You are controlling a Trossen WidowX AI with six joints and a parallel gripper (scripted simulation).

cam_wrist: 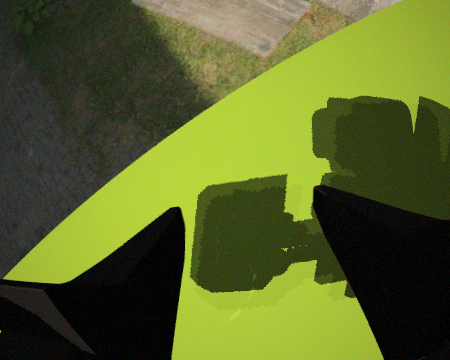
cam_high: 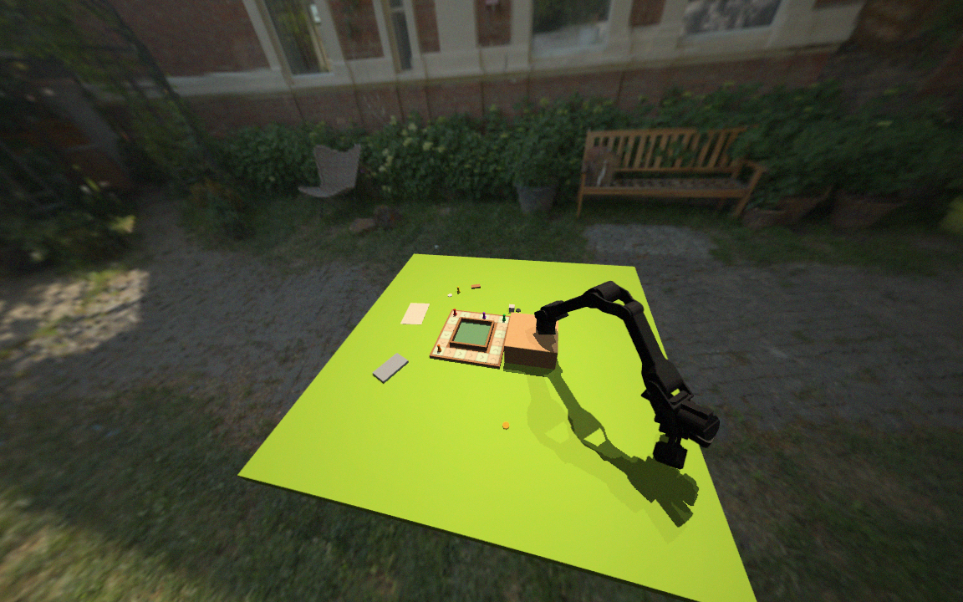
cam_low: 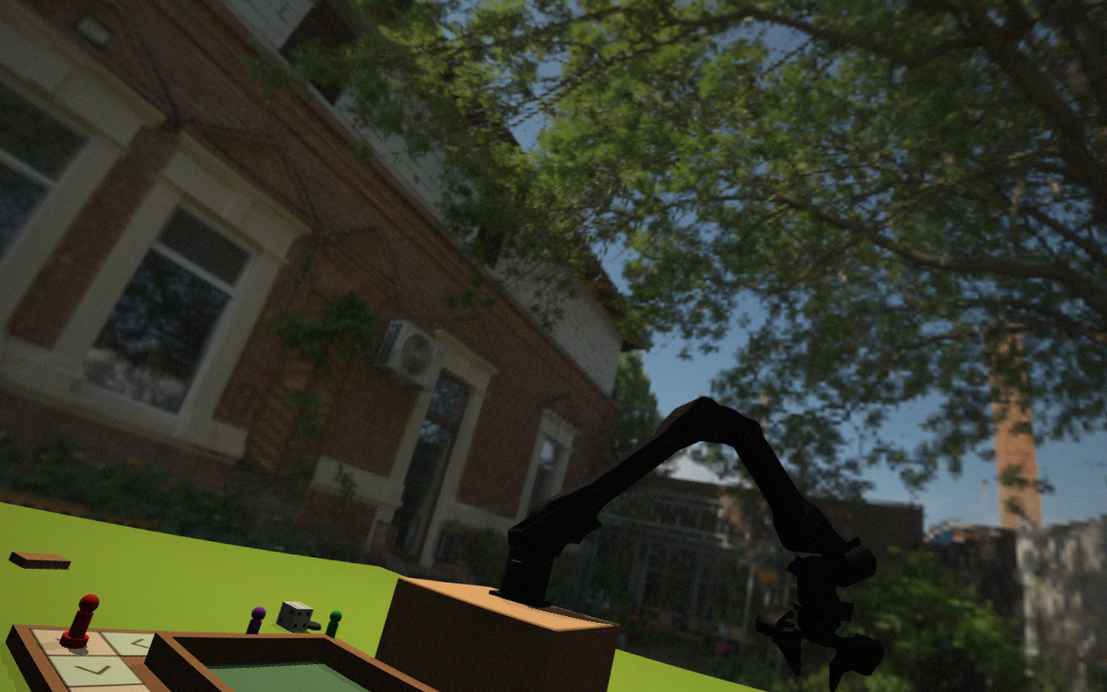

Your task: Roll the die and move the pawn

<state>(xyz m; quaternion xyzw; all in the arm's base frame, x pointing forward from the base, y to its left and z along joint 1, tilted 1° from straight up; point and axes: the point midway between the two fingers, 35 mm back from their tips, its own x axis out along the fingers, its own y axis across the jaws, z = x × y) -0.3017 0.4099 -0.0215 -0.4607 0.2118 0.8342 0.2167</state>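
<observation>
My gripper tip is now 570 mm to the left of the purple pawn, 570 mm short of it and 10 mm above it. The rest, counted from my gripper tip: grey die (640 mm to the right, 440 mm ahead, 30 mm below); green pawn (560 mm to the right, 480 mm ahead, 10 mm below); green tray (610 mm ahead, 470 mm to the right, 30 mm below).
</observation>
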